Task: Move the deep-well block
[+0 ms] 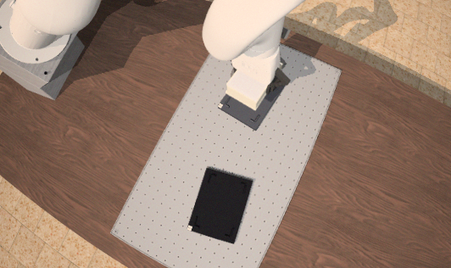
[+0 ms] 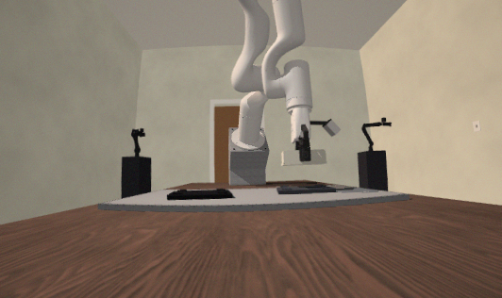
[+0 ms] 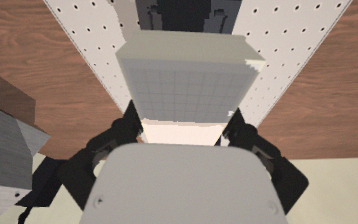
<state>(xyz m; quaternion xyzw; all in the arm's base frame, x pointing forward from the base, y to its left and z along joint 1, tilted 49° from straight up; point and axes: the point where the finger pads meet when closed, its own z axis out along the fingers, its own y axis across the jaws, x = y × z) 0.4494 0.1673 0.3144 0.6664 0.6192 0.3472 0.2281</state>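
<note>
The black plate nest N2 lies 9 cm ahead of my hand, 29 cm to the right of it and 10 cm below it. Round my hand: plate nest N1: 10 cm below; then cream 96-well deep-well block: right at my hand.
</note>
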